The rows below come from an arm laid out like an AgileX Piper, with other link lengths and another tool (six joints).
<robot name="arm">
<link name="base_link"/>
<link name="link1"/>
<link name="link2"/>
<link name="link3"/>
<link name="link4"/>
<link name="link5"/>
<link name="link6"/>
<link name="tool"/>
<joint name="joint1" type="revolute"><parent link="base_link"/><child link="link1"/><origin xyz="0.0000 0.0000 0.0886" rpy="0.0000 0.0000 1.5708"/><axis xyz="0 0 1"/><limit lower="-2.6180" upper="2.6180"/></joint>
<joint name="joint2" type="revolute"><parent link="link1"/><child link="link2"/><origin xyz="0.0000 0.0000 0.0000" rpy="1.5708 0.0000 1.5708"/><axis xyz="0 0 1"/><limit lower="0.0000" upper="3.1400"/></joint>
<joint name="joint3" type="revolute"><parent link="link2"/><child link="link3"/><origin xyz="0.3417 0.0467 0.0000" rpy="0.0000 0.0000 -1.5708"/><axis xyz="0 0 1"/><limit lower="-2.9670" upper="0.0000"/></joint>
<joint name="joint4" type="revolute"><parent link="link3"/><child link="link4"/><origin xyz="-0.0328 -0.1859 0.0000" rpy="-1.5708 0.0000 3.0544"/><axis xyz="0 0 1"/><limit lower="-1.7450" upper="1.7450"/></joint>
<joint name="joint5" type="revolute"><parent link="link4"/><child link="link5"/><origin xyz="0.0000 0.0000 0.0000" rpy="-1.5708 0.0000 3.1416"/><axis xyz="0 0 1"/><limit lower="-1.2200" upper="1.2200"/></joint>
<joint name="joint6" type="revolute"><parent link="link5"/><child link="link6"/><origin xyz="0.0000 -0.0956 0.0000" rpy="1.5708 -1.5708 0.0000"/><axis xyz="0 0 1"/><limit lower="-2.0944" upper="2.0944"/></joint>
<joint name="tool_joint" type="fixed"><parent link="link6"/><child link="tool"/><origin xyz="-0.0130 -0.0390 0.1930" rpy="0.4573 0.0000 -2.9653"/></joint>
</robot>
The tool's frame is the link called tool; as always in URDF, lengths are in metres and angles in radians.
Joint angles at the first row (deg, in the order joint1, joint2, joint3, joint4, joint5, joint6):
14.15 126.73 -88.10 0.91 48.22 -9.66
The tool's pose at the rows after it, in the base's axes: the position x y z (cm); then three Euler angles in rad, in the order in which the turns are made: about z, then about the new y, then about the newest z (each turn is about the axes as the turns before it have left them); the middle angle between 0 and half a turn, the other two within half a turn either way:
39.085, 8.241, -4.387, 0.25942, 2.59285, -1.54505
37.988, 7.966, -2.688, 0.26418, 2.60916, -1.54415
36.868, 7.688, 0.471, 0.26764, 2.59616, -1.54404
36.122, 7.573, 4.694, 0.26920, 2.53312, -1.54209
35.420, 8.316, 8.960, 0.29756, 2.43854, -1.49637
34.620, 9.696, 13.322, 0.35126, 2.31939, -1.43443
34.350, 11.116, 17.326, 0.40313, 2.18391, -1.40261
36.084, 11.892, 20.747, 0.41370, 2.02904, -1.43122
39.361, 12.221, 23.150, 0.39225, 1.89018, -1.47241
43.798, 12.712, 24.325, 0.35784, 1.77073, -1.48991
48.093, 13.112, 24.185, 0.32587, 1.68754, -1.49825
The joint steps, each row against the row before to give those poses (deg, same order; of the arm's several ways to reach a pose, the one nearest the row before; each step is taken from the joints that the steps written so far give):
0.00 -0.02 -0.97 0.00 3.90 -0.39
0.00 -2.33 -0.11 0.00 3.37 -0.18
0.00 -4.60 0.00 0.00 3.87 -0.14
0.00 -6.49 0.00 0.13 2.87 0.00
0.00 -6.80 0.00 1.85 1.45 0.00
0.00 -6.93 0.00 3.31 0.39 -1.03
0.00 -5.87 0.00 3.40 -1.37 -2.38
0.00 -3.43 0.00 1.48 -5.20 -2.78
0.00 -0.31 0.00 -0.02 -7.79 -1.56
0.00 2.72 0.00 0.00 -9.78 -0.24
0.00 4.20 0.00 0.00 -9.16 0.00

